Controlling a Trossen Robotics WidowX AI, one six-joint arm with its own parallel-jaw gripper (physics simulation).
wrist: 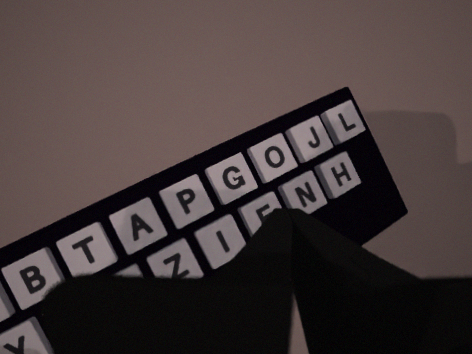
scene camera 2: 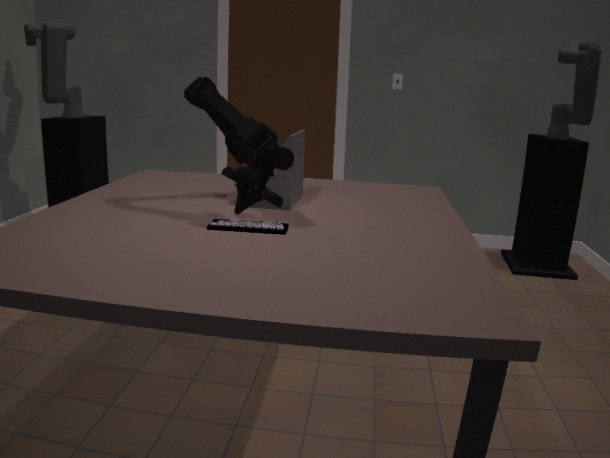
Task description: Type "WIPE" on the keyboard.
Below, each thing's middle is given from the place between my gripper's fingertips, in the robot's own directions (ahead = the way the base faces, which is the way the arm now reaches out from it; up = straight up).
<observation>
The keyboard point(wrist: 361, 213) lies 3 cm to the left of my hand and 3 cm below it.
</observation>
